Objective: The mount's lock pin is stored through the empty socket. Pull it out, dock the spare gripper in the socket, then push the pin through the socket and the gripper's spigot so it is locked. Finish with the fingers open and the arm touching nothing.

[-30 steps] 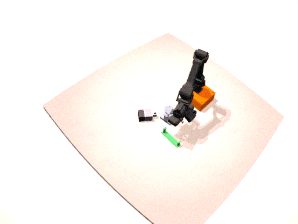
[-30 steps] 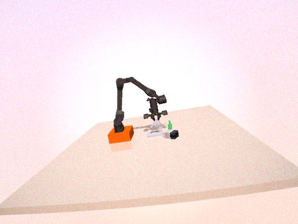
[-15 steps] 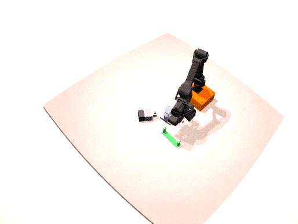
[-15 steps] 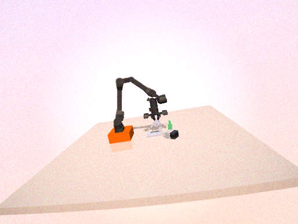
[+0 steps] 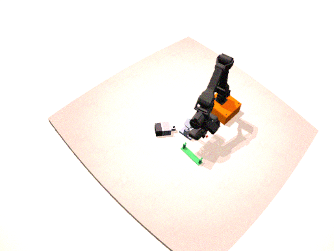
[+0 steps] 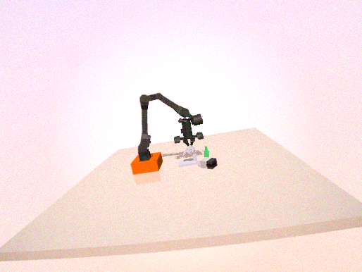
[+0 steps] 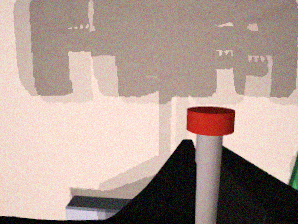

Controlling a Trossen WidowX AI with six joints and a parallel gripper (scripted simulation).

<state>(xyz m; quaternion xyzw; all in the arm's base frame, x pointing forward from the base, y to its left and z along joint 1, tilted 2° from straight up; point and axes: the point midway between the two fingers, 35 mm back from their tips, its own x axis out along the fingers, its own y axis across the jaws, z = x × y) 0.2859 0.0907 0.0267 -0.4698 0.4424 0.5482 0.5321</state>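
The green cradle is 10 cm ahead of my gripper tip, 3 cm below it and 1 cm to the left of it. From my gripper tip the other things lie so: pale grey mount 10 cm to the right, 1 cm behind; spare gripper 20 cm to the right, 8 cm ahead, 3 cm below.
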